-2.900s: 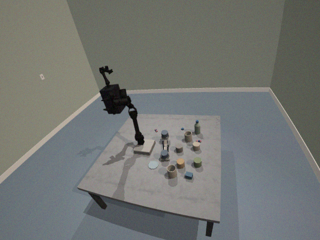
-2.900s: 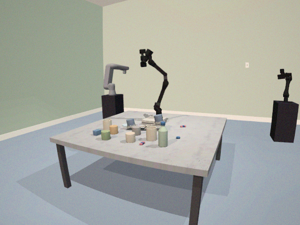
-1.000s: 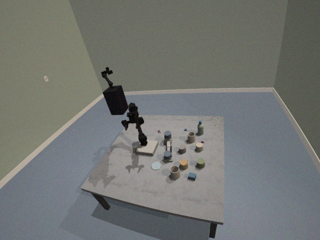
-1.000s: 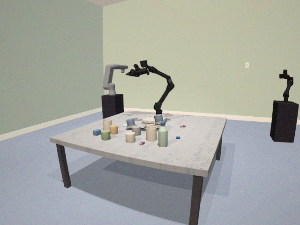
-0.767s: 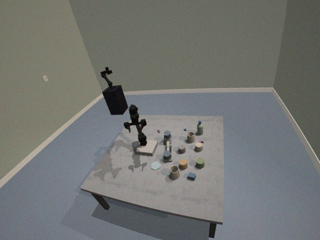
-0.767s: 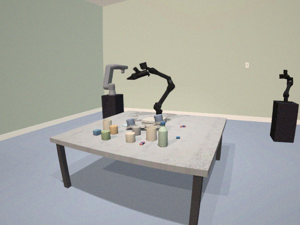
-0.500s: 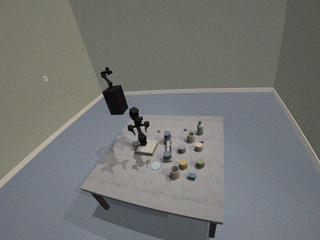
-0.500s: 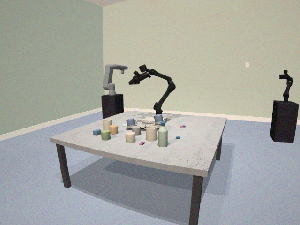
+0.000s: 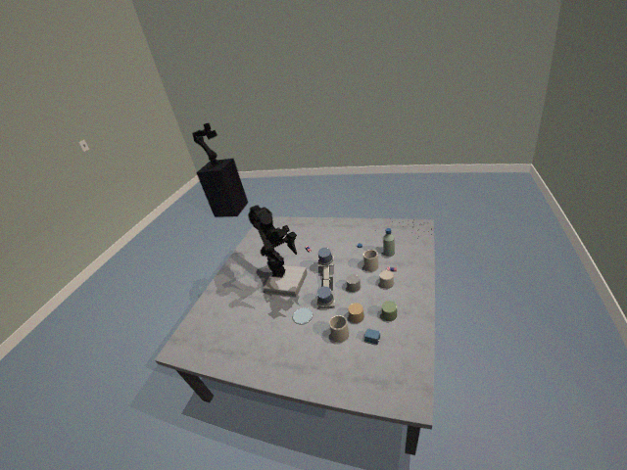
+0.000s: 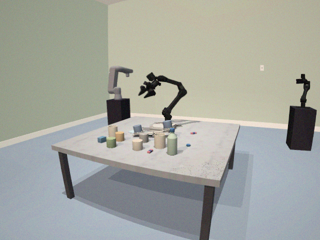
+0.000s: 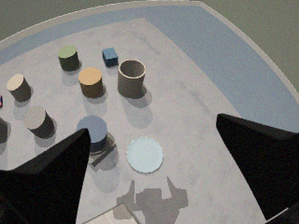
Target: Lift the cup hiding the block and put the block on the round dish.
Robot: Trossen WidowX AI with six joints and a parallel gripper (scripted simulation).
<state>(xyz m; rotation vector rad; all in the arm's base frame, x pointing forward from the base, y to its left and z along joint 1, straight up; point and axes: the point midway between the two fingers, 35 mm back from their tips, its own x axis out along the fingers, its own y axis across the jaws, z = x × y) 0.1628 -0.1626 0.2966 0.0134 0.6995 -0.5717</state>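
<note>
The blue-grey cup lies 26 cm below my gripper tip and 13 cm ahead of it. Round my gripper tip: grey cylinder 29 cm below, 23 cm ahead, 15 cm to the left; then pale blue round dish 32 cm below, 7 cm to the right, 2 cm ahead; then balance beam 28 cm below, 15 cm to the left, 10 cm ahead.
</note>
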